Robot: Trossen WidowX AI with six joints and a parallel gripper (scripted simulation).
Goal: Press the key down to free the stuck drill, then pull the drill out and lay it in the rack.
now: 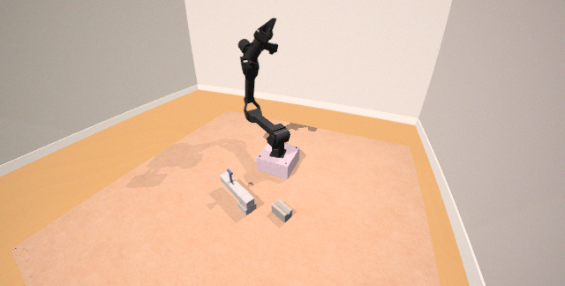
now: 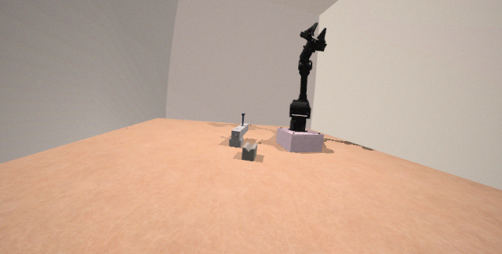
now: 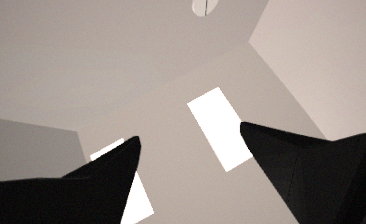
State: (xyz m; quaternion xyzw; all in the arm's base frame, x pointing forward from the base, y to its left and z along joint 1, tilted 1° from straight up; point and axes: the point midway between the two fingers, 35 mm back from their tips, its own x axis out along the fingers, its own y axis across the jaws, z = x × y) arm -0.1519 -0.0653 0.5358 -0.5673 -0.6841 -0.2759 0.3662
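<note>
Right now my gripper tip is 54 cm above the blue key, 37 cm short of it and 7 cm to the left of it. The rest, counted from my gripper tip: drill: 59 cm below, 40 cm ahead, 3 cm to the right; then grey rack: 62 cm below, 41 cm ahead, 14 cm to the left.
</note>
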